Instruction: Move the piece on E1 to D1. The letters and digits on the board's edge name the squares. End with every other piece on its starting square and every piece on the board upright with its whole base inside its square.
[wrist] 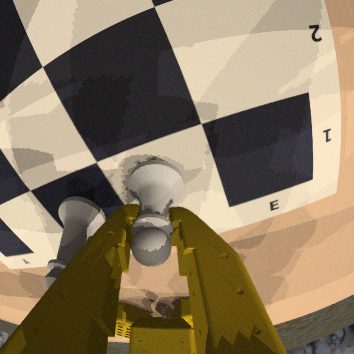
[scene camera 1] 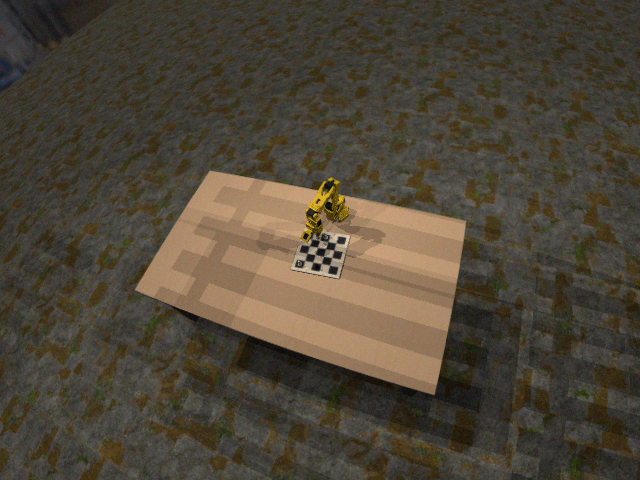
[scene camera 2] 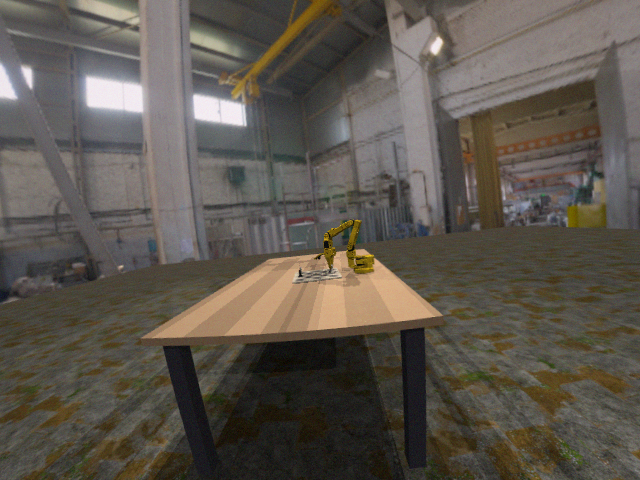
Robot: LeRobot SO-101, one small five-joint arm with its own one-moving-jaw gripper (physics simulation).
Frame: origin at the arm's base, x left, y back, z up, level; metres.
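Seen in the pictures: hand at its tool point: [wrist: 138, 218] [scene camera 1: 317, 235] [scene camera 2: 330, 267]; arm's base at its link origin: [wrist: 161, 310] [scene camera 1: 336, 216] [scene camera 2: 359, 271].
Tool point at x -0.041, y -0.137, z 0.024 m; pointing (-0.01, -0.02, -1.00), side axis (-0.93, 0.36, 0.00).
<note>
Pixels of each thing's top centre, then the offset from my tool point to it. "*": a spot on its surface instead. Level surfaces: height alone.
- white round-headed piece at its top centre: [wrist: 149, 262] dx -0.005, dy -0.001, dz +0.017 m
- Dark square E1 at a spot on its surface: [wrist: 265, 152] * dx -0.045, dy +0.000, dz -0.018 m
- board at its top centre: [scene camera 1: 320, 252] [scene camera 2: 316, 274] dx +0.037, dy -0.069, dz -0.018 m
- white piece at its top centre: [wrist: 51, 306] dx +0.033, dy +0.009, dz +0.026 m
- wooden table at its surface level: dz -0.024 m
A white round-headed piece [wrist: 156, 185] stands on light square D1 in the wrist view, its visible base inside the square. My gripper [wrist: 154, 210] [scene camera 1: 318, 236] [scene camera 2: 330, 269] is shut on its neck, the two jaws pressing on both sides. Dark square E1 [wrist: 265, 152] of the board [wrist: 327, 165] [scene camera 1: 315, 273] bears no piece. Another white piece [wrist: 80, 215] stands on dark square C1, partly hidden behind the left jaw. A dark piece [scene camera 2: 300, 272] [scene camera 1: 299, 263] stands upright at the board's far corner from the arm. The back of D1 is hidden by the jaws.
The yellow arm [scene camera 1: 324, 193] [scene camera 2: 355, 235] reaches over the board from its base [scene camera 1: 338, 210] [scene camera 2: 363, 262]. The board lies on a wooden table [scene camera 1: 289, 304] [scene camera 2: 289, 315]. The neighbour on C1 is close beside the left jaw.
</note>
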